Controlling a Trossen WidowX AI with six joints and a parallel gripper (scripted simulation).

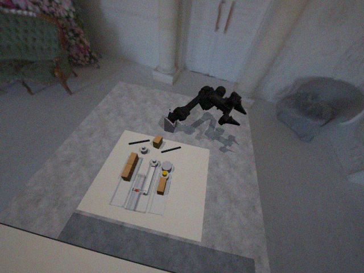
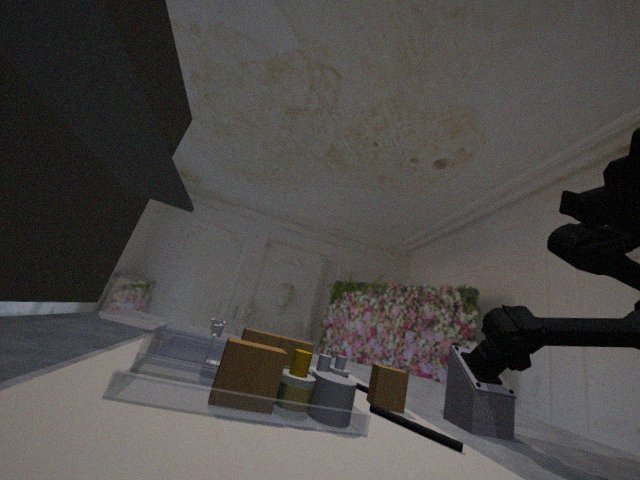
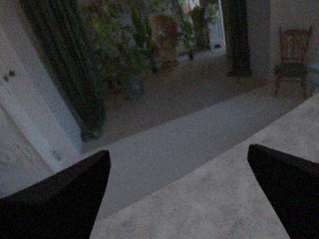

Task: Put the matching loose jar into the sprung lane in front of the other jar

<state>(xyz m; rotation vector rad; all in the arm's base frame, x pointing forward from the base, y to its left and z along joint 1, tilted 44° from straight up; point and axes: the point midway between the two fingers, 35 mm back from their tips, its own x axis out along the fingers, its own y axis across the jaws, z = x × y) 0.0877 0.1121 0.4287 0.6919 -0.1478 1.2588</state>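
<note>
The large grey cylinder is 23 cm ahead of my gripper tip, 35 cm to the right of it and 30 cm below it. Round my gripper tip: clear lane (38 cm ahead, 45 cm to the right, 31 cm below); red mark (41 cm ahead, 46 cm to the right, 26 cm below).
</note>
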